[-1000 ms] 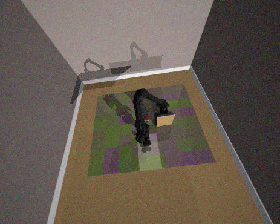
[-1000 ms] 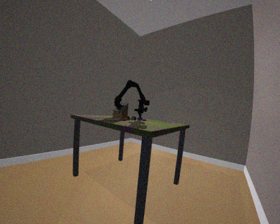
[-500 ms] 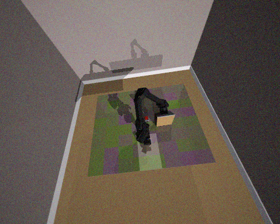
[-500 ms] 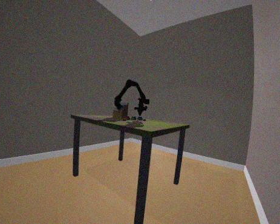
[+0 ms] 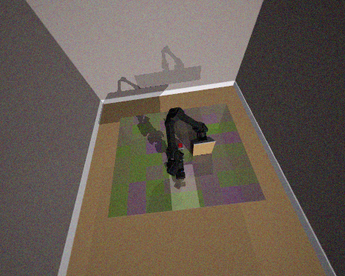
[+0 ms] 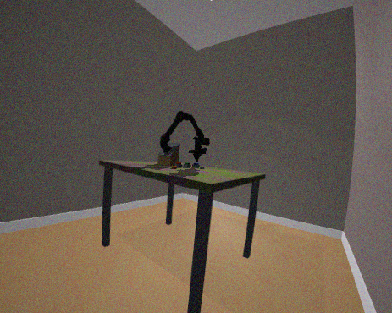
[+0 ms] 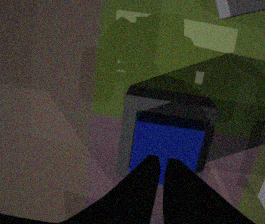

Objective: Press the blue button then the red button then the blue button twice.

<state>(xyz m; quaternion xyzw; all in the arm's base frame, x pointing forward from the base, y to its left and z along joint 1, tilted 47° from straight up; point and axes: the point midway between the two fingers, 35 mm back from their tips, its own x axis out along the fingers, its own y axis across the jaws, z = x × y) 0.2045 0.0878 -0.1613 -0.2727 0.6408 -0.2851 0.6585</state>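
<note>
Now: gripper tip 2 cm above the blue button. Round my gripper tip: grey block 9 cm ahead, 3 cm to the right, 4 cm below; red button 3 cm behind, 21 cm to the right, 2 cm below; green button 2 cm behind, 11 cm to the right, 2 cm below.
</note>
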